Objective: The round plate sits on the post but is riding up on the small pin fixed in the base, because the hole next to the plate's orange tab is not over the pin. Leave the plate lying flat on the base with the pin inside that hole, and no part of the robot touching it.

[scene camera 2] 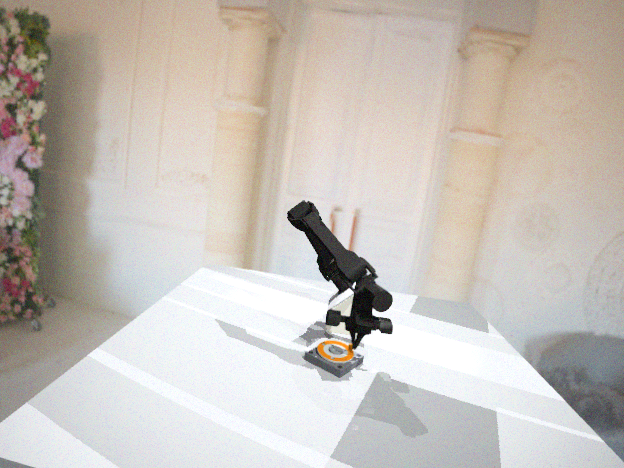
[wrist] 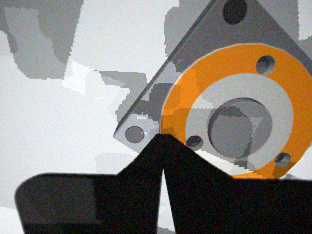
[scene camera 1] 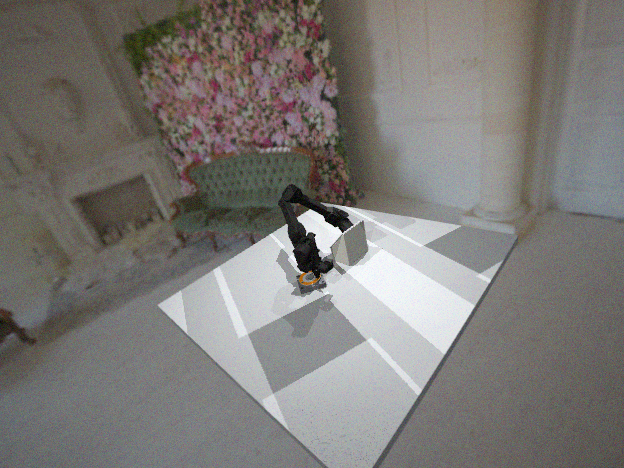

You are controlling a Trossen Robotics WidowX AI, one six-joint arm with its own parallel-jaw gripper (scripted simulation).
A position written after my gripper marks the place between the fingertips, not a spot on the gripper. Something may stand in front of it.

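My gripper (scene camera 2: 353, 349), a base (scene camera 2: 312, 356). Again my gripper (wrist: 162, 140), plus the base (wrist: 140, 124).
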